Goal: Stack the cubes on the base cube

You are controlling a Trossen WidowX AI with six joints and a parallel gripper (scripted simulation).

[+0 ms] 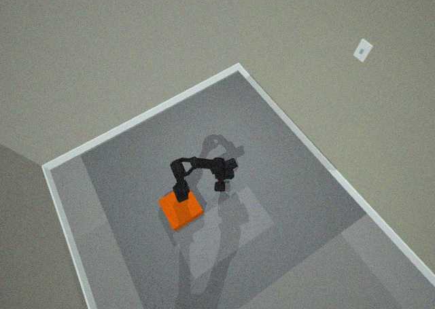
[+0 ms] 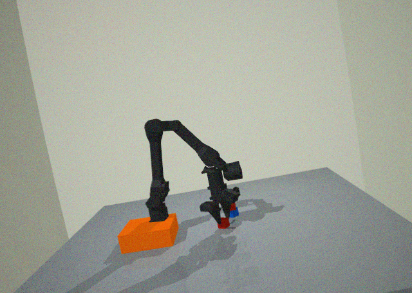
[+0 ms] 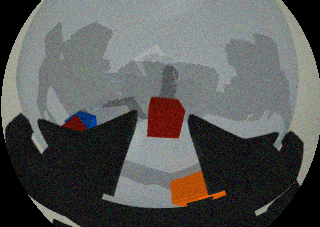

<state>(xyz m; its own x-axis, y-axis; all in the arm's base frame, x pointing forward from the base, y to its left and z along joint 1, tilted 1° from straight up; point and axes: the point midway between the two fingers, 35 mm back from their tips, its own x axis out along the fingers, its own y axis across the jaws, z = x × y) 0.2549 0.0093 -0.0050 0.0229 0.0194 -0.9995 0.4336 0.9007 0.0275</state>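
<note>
Now: gripper tip 2 cm short of the blue cube, 12 cm to the right of it and 1 cm above it.
</note>
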